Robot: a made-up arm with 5 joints. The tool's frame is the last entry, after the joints.
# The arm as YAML. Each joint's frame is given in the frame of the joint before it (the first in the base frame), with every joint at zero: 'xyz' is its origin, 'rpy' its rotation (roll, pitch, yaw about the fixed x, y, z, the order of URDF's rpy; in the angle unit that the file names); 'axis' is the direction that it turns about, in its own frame. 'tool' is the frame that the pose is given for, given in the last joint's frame.
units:
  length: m
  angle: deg
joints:
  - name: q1
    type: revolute
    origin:
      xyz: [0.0, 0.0, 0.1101]
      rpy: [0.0, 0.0, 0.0]
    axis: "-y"
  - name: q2
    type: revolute
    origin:
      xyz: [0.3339, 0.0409, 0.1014]
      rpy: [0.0, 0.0, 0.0]
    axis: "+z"
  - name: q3
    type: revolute
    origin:
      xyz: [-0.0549, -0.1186, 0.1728]
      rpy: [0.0, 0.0, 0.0]
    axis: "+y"
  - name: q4
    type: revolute
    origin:
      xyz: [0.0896, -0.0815, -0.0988]
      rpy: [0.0, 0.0, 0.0]
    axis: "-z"
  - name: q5
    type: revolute
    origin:
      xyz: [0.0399, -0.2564, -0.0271]
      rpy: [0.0, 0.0, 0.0]
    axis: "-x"
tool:
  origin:
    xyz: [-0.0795, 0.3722, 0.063]
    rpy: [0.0, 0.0, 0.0]
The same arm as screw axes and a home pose.
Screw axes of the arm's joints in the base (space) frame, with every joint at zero. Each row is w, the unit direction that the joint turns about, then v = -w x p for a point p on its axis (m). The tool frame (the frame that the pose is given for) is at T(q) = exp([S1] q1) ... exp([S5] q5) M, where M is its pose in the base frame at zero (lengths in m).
S1: w 0 -1 0 v 0.1101 0 0
S2: w 0 0 1 v 0.0409 -0.3339 0
S3: w 0 1 0 v -0.3843 0 0.279
S4: w 0 0 -1 v 0.1592 0.3686 0
S5: w -1 0 0 v 0 -0.2584 -0.4156
M =
1 0 0 0.329
0 1 0 -0.0434
0 0 1 0.3214
0 0 0 1

